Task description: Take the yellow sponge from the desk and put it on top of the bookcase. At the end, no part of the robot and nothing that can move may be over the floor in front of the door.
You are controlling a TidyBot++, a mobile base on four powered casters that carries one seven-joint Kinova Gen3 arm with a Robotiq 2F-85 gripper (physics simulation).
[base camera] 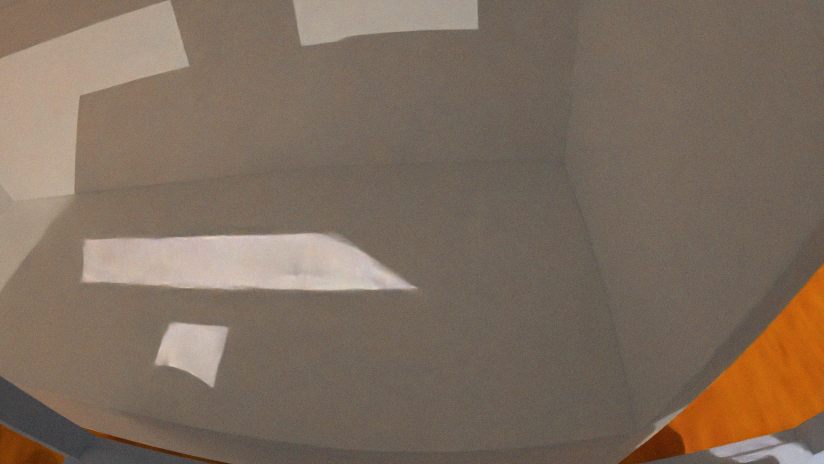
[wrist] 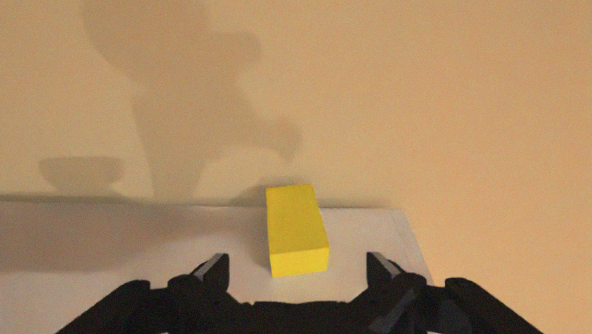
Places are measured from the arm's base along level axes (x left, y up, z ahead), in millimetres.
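Where they show: gripper, between the fingertips: (wrist: 297, 268).
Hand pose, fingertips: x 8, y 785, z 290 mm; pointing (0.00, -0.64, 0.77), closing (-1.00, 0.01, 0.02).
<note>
After its pixels a point has its place.
The yellow sponge (wrist: 295, 215) @[x 12, y 708, z 399 mm] lies on a pale flat top (wrist: 362, 230) @[x -76, y 663, z 413 mm] against the wall in the wrist view, its long side running away from me. The frames do not show whether this top is the desk's or the bookcase's. My gripper (wrist: 297, 268) @[x 8, y 785, z 290 mm] is open and empty. In the picture, the sponge's near end shows between the two fingertips, with a gap on each side. How far the fingertips stand from the sponge is hard to tell. The sponge and the gripper do not show in the base camera view.
A beige wall (wrist: 475, 100) @[x -198, y 816, z 482 mm] rises behind the top, with shadows on its left part. The top's right edge lies to the right of the sponge. The base camera view shows large grey surfaces (base camera: 490, 259) @[x -38, y -297, z 319 mm] with bright patches, and orange wood (base camera: 766, 357) at the lower right. No door shows.
</note>
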